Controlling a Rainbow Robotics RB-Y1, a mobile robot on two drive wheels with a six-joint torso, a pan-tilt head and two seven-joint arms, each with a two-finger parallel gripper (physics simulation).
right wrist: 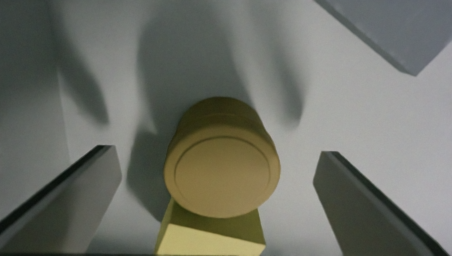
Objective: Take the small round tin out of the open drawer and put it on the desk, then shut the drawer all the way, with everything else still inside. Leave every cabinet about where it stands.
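Places are measured from the robot's base along level axes (x ahead, y left, z up), in centimetres.
Where they show: right gripper, fingertip midpoint: [219, 164].
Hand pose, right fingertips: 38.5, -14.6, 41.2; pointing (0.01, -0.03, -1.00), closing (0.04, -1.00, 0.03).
Observation:
Things, the pixels of their centre, and the offset from my right fingertips, as dx, dy, dz. "pt": a spot on its surface instead.
- small round tin, body centre: [221, 154] +0.4, -0.1, -0.3
- pale drawer floor, surface spot: [360, 115] pt +2.1, -7.6, -2.0
- yellow block, body centre: [204, 232] -5.0, +0.5, -0.1
- grey flat-sided object, surface spot: [400, 30] pt +6.4, -7.1, -1.0
The small round tin [222, 172], yellow-brown with a ringed lid, stands upright on the pale drawer floor [360, 115] in the middle of the right wrist view. My right gripper [219, 164] is open, with one finger to the left of the tin and one to the right, and a gap on each side. Whether the fingertips are down at the tin's height is hard to tell. The left gripper does not show in this view, nor does the desk.
A yellow block [212, 237] lies right by the tin at the bottom edge of the view. A grey flat-sided object [400, 30] lies at the top right. A pale drawer wall [27, 110] runs along the left side.

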